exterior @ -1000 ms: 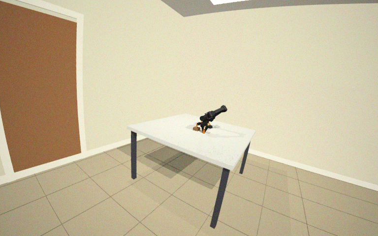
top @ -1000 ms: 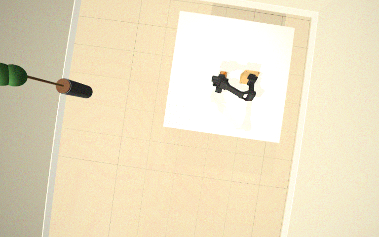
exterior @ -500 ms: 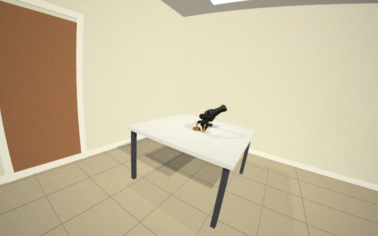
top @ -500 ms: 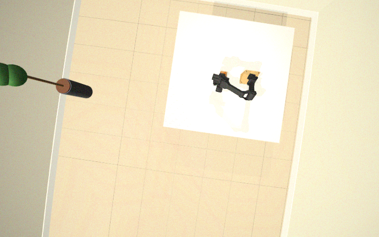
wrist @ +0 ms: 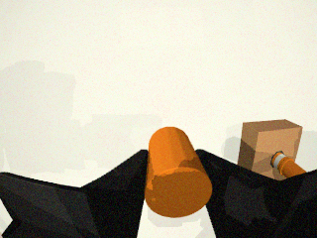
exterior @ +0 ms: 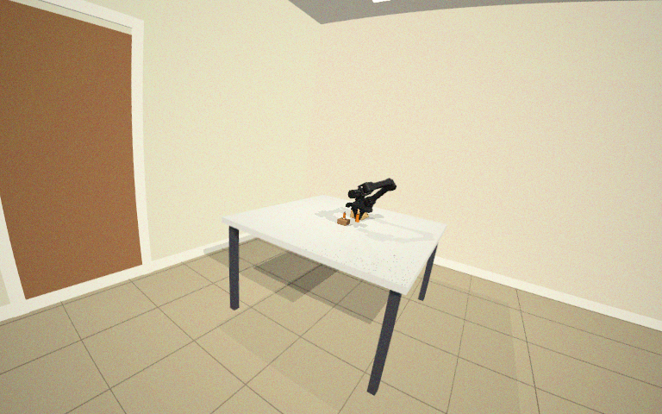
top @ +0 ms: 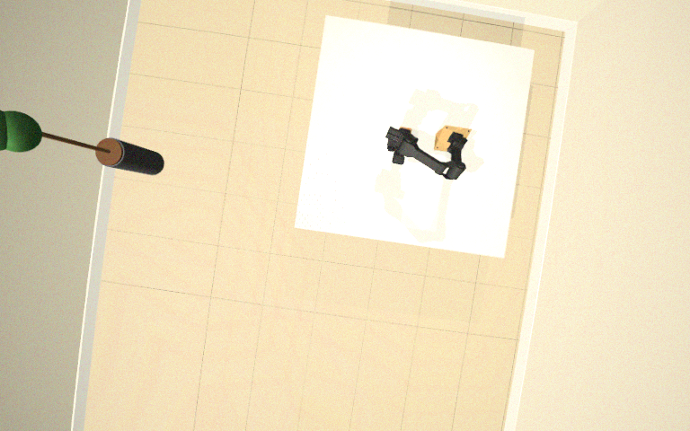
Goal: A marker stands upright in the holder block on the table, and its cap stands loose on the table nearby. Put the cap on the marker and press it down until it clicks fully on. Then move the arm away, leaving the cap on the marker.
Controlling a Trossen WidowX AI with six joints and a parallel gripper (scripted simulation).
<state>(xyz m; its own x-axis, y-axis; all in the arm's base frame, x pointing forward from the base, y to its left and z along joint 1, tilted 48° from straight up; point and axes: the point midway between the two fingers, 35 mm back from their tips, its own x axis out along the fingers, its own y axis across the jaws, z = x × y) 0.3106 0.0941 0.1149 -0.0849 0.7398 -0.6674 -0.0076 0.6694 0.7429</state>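
Now: gripper tip 13 cm to the left of the brown holder block, 6 cm above it and 3 cm past it. From my gripper tip the other things lie so: orange marker cap 1 cm above.
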